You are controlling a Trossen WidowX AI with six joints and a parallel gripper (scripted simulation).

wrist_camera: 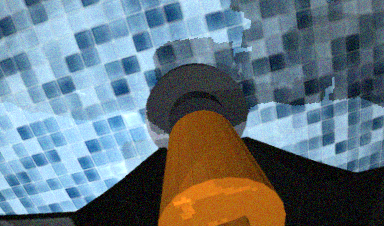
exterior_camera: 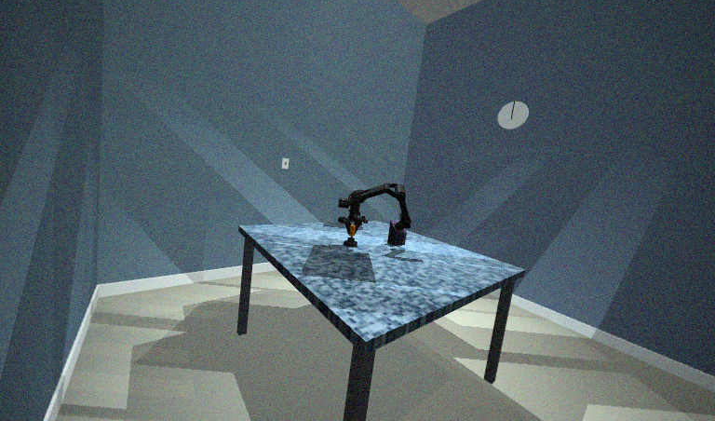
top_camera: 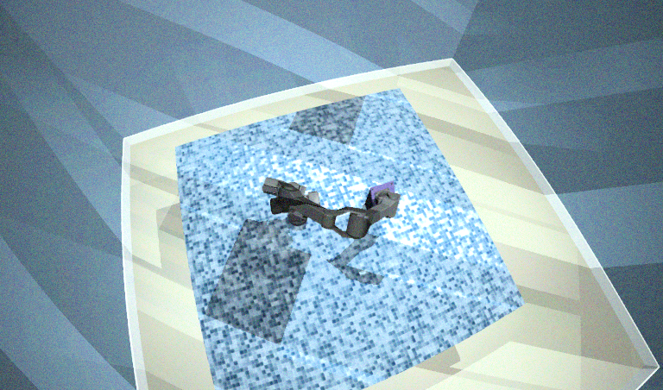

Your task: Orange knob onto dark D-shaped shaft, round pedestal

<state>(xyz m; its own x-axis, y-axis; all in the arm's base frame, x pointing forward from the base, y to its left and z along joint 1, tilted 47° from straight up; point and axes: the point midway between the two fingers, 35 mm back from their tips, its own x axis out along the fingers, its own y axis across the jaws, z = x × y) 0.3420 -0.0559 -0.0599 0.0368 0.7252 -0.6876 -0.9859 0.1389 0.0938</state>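
My gripper tip is 2 cm below the orange knob. Also, from my gripper tip: pedestal: 4 cm below.
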